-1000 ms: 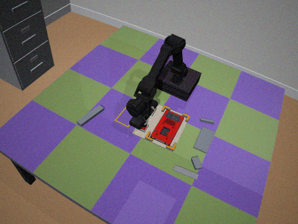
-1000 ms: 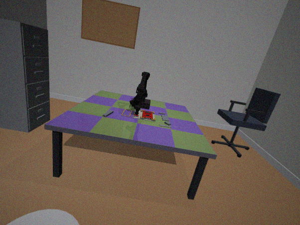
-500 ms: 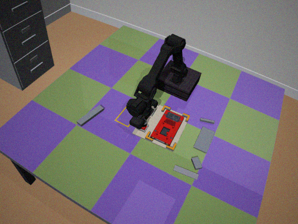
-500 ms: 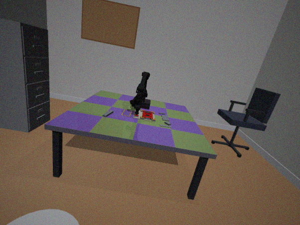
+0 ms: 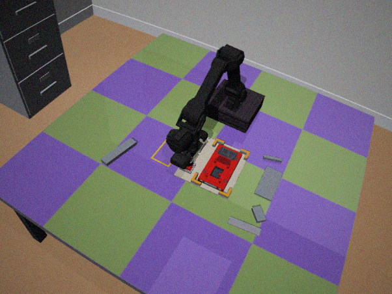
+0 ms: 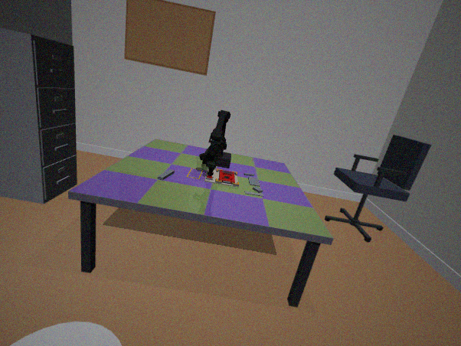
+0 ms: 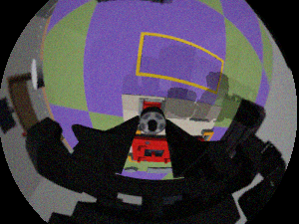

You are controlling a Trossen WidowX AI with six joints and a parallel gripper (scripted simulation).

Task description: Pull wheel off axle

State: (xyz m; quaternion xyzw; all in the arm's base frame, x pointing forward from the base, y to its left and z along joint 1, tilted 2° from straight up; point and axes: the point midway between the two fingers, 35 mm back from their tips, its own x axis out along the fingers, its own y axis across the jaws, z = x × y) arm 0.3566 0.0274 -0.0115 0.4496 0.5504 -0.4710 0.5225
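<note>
Now: gripper tip 10 mm above the upright axle. From my gripper tip the other things lie so: dark wheel: right at my gripper tip.
</note>
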